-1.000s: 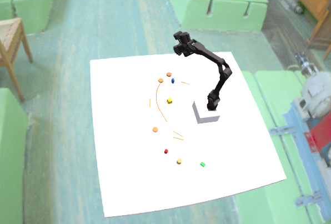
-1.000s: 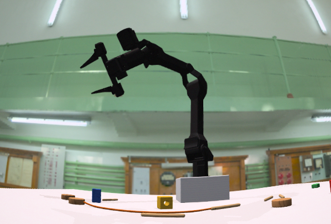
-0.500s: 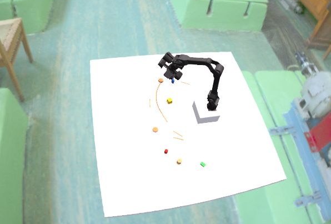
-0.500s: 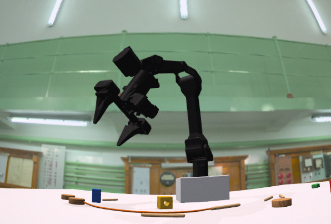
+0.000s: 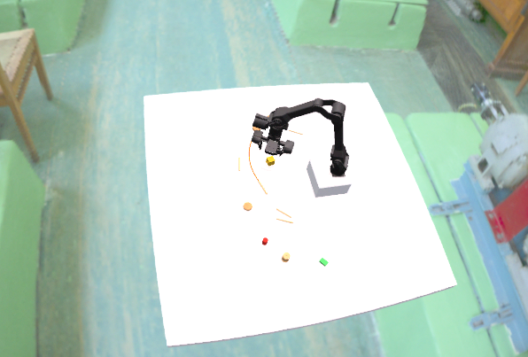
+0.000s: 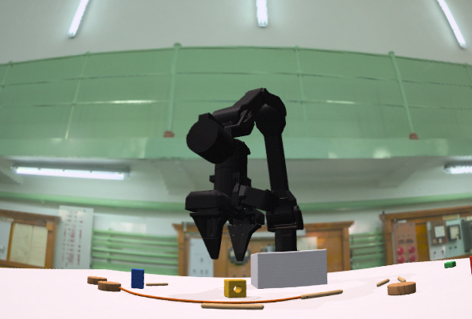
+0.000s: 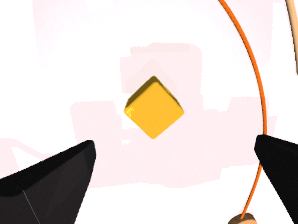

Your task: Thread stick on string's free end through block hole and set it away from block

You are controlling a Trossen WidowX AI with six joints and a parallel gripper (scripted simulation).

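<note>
My gripper tip is 5 cm above the yellow wooden block, 1 cm to the right of it and 1 cm past it. Also, from my gripper tip: blue block 18 cm to the right, 5 cm below, 5 cm behind; red piece 42 cm to the left, 6 cm ahead, 5 cm below; wooden cylinder 50 cm to the left, 5 cm below, 2 cm behind.
</note>
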